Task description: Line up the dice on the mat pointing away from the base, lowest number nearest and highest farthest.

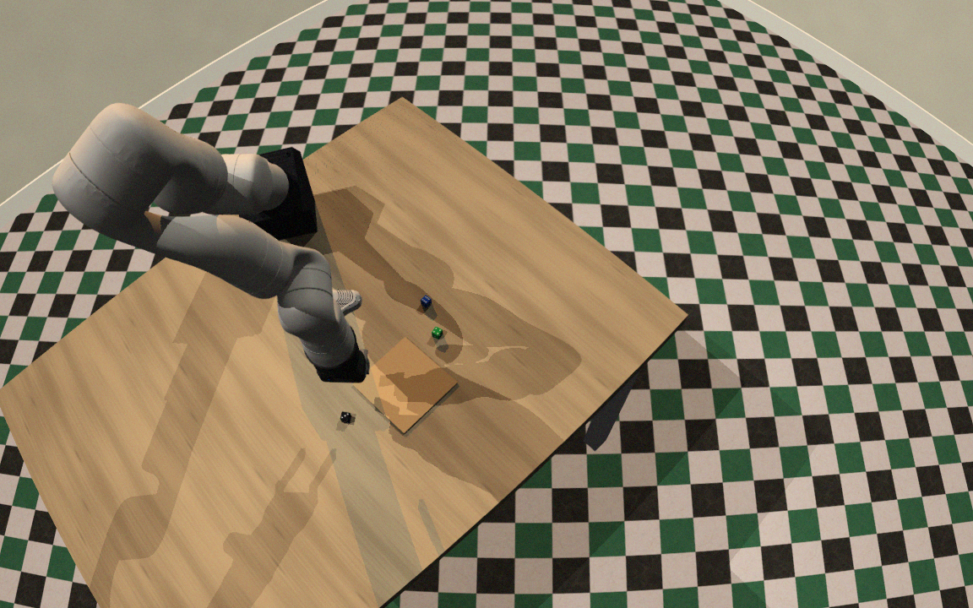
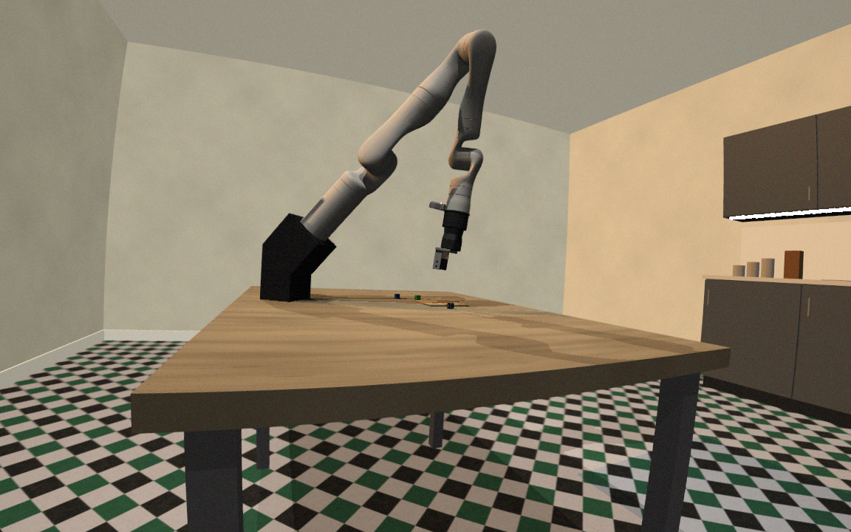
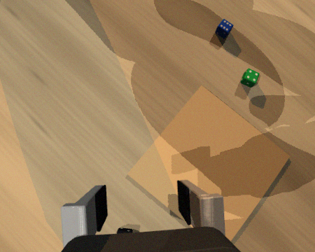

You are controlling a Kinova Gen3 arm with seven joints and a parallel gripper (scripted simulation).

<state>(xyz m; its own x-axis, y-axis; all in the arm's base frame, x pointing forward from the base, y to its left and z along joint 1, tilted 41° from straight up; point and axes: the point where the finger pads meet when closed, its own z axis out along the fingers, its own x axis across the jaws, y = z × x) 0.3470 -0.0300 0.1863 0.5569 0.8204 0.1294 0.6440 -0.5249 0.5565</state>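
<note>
The black die is 12 cm below my hand, 5 cm to the right of it and 2 cm ahead of it. Round my hand: green die: 19 cm to the left, 12 cm below; then blue die: 22 cm to the left, 12 cm below, 7 cm behind; then orange mat: 13 cm below, 8 cm to the left, 4 cm ahead.
</note>
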